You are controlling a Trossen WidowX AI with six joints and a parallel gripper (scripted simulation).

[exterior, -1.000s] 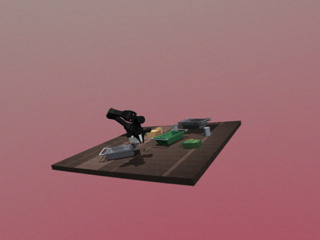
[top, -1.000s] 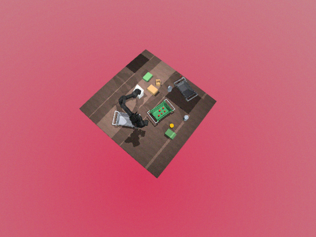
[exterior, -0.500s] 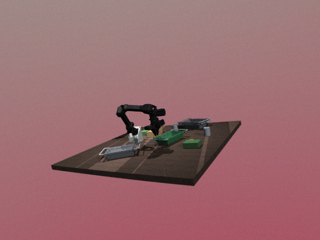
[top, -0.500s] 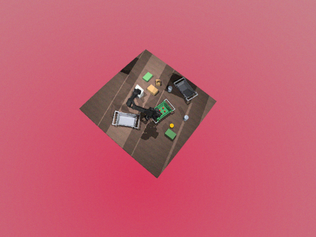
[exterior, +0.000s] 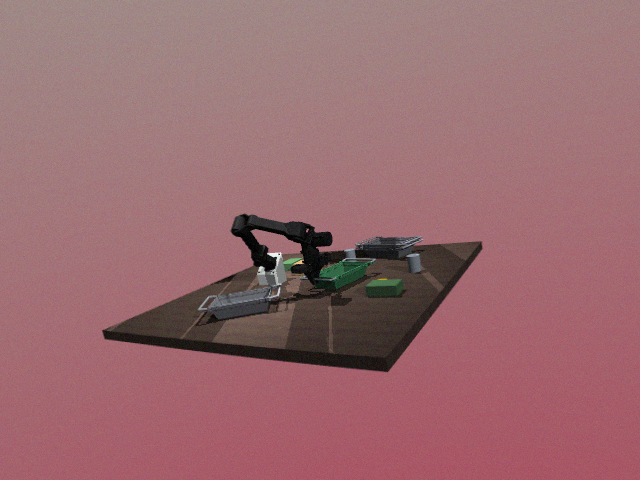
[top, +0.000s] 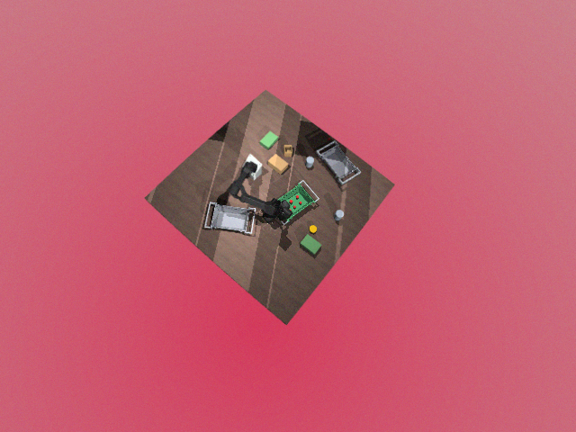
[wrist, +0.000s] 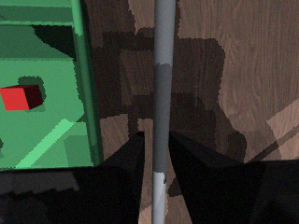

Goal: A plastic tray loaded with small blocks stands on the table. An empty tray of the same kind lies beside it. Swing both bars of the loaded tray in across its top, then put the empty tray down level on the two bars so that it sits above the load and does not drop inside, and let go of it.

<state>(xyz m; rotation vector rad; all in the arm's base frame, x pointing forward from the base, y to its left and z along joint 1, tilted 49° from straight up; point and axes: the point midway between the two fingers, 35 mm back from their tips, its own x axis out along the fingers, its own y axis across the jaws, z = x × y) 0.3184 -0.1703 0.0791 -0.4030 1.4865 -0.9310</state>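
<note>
Right now my gripper tip is 23 cm past the grey tray, 20 cm to the left of it and 1 cm below it. Also, from my gripper tip: brown crate (46 cm to the left, 23 cm behind, 2 cm below); yellow disc (26 cm ahead, 8 cm to the left, 3 cm below).
</note>
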